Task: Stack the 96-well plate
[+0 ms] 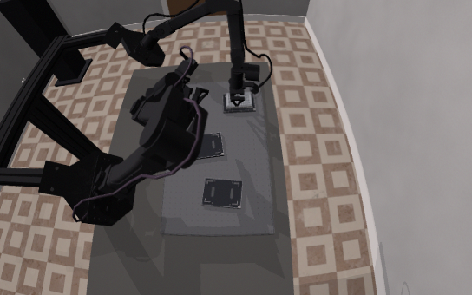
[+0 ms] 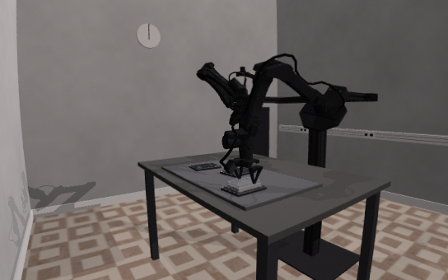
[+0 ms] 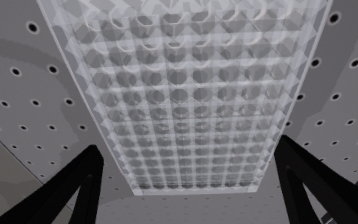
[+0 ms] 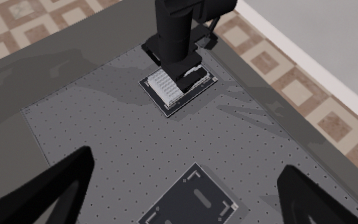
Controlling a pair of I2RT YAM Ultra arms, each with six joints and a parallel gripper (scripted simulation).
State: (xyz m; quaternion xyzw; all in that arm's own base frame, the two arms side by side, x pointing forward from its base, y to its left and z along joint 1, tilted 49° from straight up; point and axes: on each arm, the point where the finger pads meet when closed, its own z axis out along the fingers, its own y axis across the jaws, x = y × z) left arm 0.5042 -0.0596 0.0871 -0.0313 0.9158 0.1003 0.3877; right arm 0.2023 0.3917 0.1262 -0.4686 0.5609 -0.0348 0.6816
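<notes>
My left hand is 10 mm short of the clear 96-well plate and 10 mm above it. From my left hand the other things lie so: black plate nest: 260 mm to the right, 150 mm behind, 40 mm below.
</notes>
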